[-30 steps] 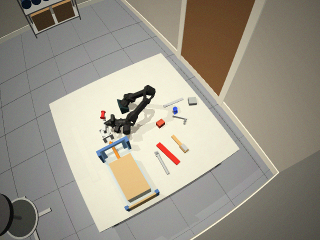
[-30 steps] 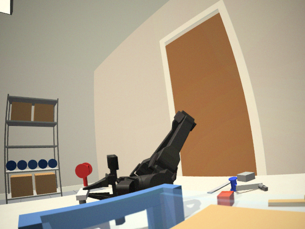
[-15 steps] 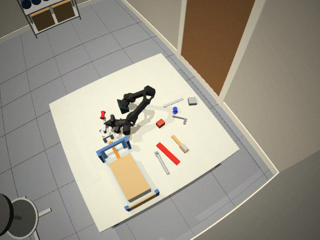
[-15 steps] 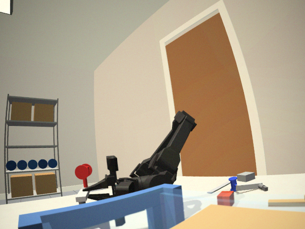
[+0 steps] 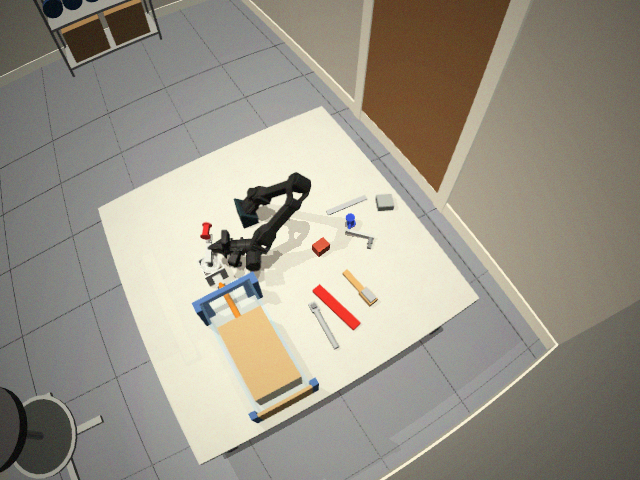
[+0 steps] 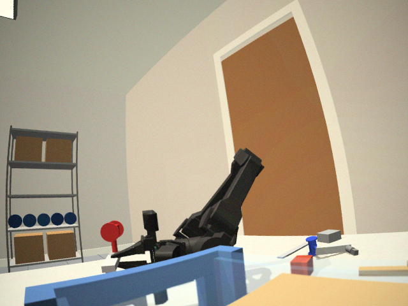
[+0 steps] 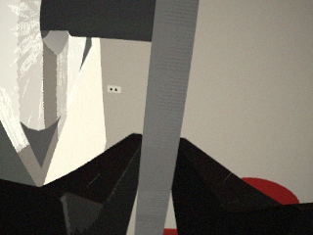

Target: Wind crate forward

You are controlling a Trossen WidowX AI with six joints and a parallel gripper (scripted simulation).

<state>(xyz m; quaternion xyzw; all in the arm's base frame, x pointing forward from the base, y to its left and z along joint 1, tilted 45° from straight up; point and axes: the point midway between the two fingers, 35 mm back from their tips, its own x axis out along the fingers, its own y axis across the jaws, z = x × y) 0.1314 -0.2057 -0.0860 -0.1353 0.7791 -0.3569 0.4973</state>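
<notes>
Now: gripper tip 4 cm below the red grip, 4 cm past it and 3 cm to the right of it. The rest, counted from my gripper tip: red bar (44 cm ahead, 32 cm to the left, 12 cm below); wooden brush (45 cm to the left, 43 cm ahead, 11 cm below); winch (10 cm below, 3 cm to the right, 3 cm ahead).
</notes>
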